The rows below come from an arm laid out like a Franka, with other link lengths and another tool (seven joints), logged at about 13 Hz.
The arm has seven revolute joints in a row. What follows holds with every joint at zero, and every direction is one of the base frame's. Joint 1 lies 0.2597 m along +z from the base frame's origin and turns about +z. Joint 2 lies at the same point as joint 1 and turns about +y. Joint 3 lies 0.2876 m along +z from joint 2 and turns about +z. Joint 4 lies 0.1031 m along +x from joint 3 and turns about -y. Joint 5 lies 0.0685 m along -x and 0.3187 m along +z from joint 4 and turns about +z. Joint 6 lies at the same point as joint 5 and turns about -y. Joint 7 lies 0.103 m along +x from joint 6 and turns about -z. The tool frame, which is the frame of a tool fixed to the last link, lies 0.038 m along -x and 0.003 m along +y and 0.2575 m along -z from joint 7; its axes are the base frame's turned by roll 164.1, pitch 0 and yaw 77.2 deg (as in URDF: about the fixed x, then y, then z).
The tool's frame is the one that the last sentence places.
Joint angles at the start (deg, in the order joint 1, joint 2, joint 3, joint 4, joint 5, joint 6, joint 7):
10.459, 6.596, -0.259, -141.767, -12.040, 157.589, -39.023
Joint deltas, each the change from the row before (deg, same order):
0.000, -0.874, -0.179, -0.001, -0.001, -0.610, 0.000
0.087, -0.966, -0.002, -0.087, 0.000, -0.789, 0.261
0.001, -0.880, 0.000, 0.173, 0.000, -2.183, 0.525
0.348, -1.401, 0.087, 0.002, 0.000, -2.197, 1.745
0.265, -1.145, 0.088, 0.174, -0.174, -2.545, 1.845
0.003, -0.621, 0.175, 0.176, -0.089, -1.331, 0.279
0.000, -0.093, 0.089, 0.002, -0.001, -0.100, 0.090
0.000, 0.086, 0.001, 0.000, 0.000, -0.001, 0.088
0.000, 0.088, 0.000, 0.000, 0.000, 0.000, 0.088
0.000, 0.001, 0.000, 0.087, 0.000, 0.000, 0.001
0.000, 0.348, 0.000, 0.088, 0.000, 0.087, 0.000
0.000, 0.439, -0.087, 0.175, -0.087, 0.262, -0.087
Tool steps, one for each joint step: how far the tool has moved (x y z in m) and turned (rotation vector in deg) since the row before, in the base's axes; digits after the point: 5 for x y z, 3 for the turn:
0.00077, -0.00202, 0.00612, -0.072, -0.294, -0.245
-0.00082, -0.00005, 0.00597, -0.062, -0.142, -0.261
-0.00464, -0.00268, 0.00418, -0.462, 0.969, -0.770
-0.00563, 0.00136, 0.00733, -0.204, 0.552, -1.547
-0.00649, -0.00001, 0.00582, -0.459, 0.909, -1.645
-0.00239, -0.00025, 0.00387, -0.326, 0.418, -0.199
-0.00025, 0.00063, 0.00058, -0.005, -0.009, -0.012
-0.00030, -0.00001, -0.00070, -0.005, 0.077, -0.086
-0.00030, -0.00001, -0.00071, -0.006, 0.078, -0.087
0.00067, 0.00013, 0.00052, 0.017, -0.084, -0.001
0.00002, 0.00009, -0.00210, -0.020, 0.175, 0.011
0.00132, -0.00036, -0.00199, -0.023, 0.014, 0.102

